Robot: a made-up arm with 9 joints. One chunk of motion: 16 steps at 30 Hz.
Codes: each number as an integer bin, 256 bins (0 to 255) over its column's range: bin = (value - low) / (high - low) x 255, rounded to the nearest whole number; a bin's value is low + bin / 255 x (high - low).
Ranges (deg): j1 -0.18..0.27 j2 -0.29..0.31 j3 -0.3..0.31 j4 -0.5..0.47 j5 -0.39..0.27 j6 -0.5..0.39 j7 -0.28..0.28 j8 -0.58..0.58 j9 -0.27..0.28
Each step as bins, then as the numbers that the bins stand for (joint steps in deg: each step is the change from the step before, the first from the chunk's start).
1 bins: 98 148 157 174 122 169 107 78 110
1 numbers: -0.007 0.058 0.076 0.162 -0.074 0.090 -0.045 -0.225 -0.033
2 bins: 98 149 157 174 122 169 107 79 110
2 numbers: -0.007 0.061 0.076 0.162 -0.074 0.090 -0.045 -0.221 -0.033
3 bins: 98 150 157 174 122 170 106 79 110
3 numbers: -0.007 0.063 0.076 0.162 -0.074 0.093 -0.047 -0.221 -0.033
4 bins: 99 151 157 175 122 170 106 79 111
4 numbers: -0.005 0.065 0.076 0.166 -0.074 0.093 -0.047 -0.221 -0.031
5 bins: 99 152 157 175 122 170 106 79 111
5 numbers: -0.005 0.068 0.076 0.166 -0.074 0.093 -0.047 -0.221 -0.031
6 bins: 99 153 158 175 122 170 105 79 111
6 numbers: -0.005 0.070 0.078 0.166 -0.074 0.093 -0.049 -0.221 -0.031
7 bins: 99 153 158 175 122 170 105 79 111
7 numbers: -0.005 0.070 0.078 0.166 -0.074 0.093 -0.049 -0.221 -0.031
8 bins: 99 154 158 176 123 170 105 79 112
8 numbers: -0.005 0.072 0.078 0.169 -0.072 0.093 -0.049 -0.221 -0.028
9 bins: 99 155 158 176 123 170 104 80 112
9 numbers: -0.005 0.075 0.078 0.169 -0.072 0.093 -0.052 -0.216 -0.028
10 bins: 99 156 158 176 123 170 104 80 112
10 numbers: -0.005 0.077 0.078 0.169 -0.072 0.093 -0.052 -0.216 -0.028
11 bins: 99 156 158 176 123 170 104 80 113
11 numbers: -0.005 0.077 0.078 0.169 -0.072 0.093 -0.052 -0.216 -0.026
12 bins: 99 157 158 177 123 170 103 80 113
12 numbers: -0.005 0.079 0.078 0.173 -0.072 0.093 -0.054 -0.216 -0.026
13 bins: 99 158 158 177 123 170 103 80 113
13 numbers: -0.005 0.082 0.078 0.173 -0.072 0.093 -0.054 -0.216 -0.026
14 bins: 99 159 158 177 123 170 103 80 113
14 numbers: -0.005 0.084 0.078 0.173 -0.072 0.093 -0.054 -0.216 -0.026
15 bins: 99 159 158 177 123 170 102 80 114
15 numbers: -0.005 0.084 0.078 0.173 -0.072 0.093 -0.056 -0.216 -0.024
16 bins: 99 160 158 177 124 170 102 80 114
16 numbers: -0.005 0.086 0.078 0.173 -0.069 0.093 -0.056 -0.216 -0.024
